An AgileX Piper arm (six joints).
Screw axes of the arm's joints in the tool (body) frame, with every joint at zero. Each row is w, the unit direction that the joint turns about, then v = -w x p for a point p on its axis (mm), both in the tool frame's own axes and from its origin. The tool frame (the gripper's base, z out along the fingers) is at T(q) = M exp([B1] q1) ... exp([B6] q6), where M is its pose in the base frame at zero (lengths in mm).
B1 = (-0.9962, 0, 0.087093, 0, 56.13, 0)
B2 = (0, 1, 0, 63.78, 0, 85.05)
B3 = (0, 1, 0, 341.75, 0, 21.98)
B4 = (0, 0, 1, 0, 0, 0)
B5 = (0, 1, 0, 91, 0, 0)
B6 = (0, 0, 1, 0, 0, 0)
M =
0.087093 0 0.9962 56.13
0 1 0 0
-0.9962 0 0.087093 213.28
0 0 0 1
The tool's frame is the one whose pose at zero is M.
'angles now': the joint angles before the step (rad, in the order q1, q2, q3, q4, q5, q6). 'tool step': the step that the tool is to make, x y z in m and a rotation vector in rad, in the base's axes. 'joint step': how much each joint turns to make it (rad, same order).
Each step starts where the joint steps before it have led.
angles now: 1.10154, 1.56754, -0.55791, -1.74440, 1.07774, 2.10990
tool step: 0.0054, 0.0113, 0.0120, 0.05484, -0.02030, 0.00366
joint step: -0.00006, 0.00008, -0.05931, 0.00120, -0.00763, 0.00021
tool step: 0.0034, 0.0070, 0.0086, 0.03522, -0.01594, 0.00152
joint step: 0.00015, -0.00017, -0.03920, 0.00031, -0.00228, -0.00041
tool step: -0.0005, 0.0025, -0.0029, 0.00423, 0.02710, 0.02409
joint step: -0.00014, 0.00257, -0.00026, -0.00011, -0.03613, 0.00001
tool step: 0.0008, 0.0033, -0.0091, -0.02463, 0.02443, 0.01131
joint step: 0.00013, 0.03045, 0.00014, -0.00140, -0.01558, 0.00031
